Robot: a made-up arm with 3 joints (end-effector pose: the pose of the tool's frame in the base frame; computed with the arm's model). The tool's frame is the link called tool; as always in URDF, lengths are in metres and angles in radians. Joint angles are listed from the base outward.
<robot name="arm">
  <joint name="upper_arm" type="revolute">
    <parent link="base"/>
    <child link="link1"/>
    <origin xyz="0 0 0.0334"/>
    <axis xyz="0 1 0"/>
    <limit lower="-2.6" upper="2.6" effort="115" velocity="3.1"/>
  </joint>
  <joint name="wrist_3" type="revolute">
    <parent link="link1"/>
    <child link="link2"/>
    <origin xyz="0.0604 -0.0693 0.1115"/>
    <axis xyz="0 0 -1"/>
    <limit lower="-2.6" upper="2.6" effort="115" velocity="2.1"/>
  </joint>
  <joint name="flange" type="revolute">
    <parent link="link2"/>
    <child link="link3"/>
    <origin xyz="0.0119 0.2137 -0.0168"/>
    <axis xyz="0 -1 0"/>
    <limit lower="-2.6" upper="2.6" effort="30" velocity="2.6"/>
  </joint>
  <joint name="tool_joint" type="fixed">
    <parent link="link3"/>
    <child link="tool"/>
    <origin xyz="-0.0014 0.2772 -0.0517"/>
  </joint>
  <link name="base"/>
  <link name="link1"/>
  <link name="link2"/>
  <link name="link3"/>
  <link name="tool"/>
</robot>
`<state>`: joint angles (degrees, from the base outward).
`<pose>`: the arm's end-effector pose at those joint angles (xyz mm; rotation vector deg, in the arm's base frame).
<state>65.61 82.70 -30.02</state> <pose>271.3 8.1 -442.4 -27.93 76.94 -87.01</pose>
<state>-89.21 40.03 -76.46</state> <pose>-79.2 331.5 381.0 39.80 -12.23 -5.00</pose>
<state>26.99 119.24 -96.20</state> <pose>498.8 -274.8 -106.5 76.80 69.74 -111.31</pose>
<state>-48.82 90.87 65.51</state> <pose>308.2 -135.1 495.0 -15.12 -86.24 -103.11</pose>
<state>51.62 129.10 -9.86</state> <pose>307.9 -380.2 -284.4 -47.32 32.30 -124.06</pose>
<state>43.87 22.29 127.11</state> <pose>300.3 364.4 -82.2 -24.28 -82.11 -1.92</pose>
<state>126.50 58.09 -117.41</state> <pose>-177.1 218.5 -407.2 5.42 -104.49 68.17</pose>
